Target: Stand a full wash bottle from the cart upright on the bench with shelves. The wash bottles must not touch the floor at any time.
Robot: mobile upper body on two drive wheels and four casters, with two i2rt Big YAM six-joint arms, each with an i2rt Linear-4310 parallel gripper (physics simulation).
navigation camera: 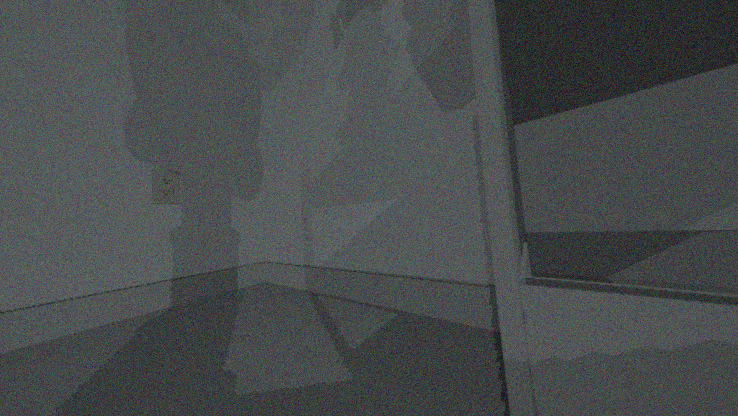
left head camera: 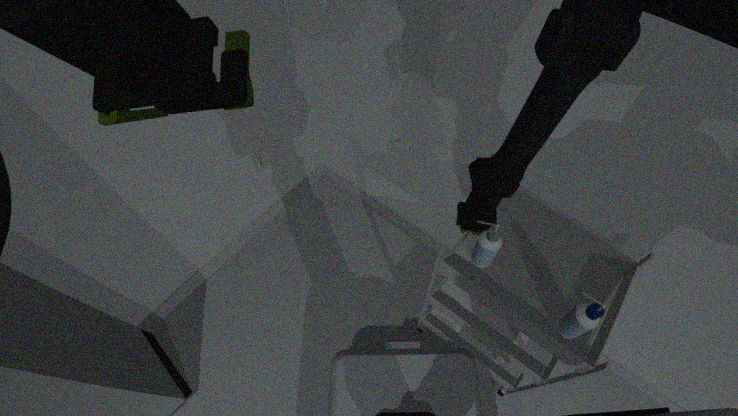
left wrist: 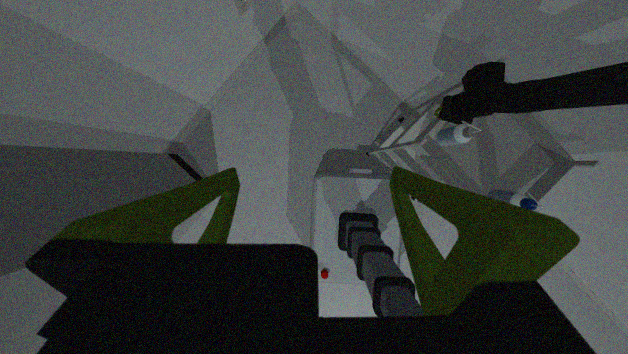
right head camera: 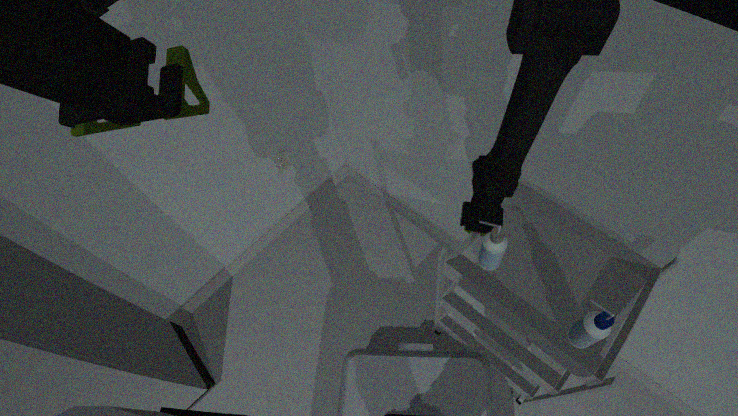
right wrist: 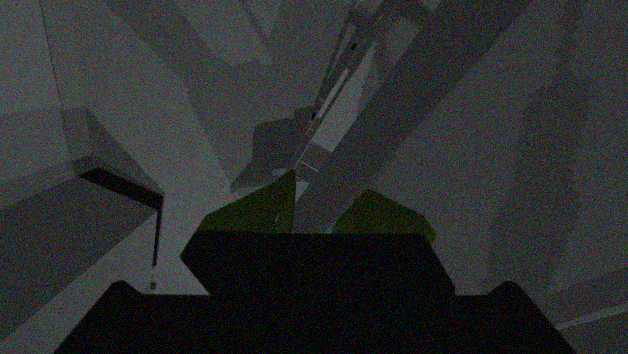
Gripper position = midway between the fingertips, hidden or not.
Observation:
In view: my left gripper (left head camera: pixel 208 104), my right gripper (right head camera: pixel 475 232) and a wheeled cart (right head camera: pixel 517 316).
My left gripper shows as well in the left wrist view (left wrist: pixel 314 176) and in the right head camera view (right head camera: pixel 172 113). My right gripper shows as well in the left head camera view (left head camera: pixel 467 232) and in the right wrist view (right wrist: pixel 314 177). The wheeled cart shows as well in the left head camera view (left head camera: pixel 506 314), in the left wrist view (left wrist: pixel 514 152) and in the right wrist view (right wrist: pixel 498 129).

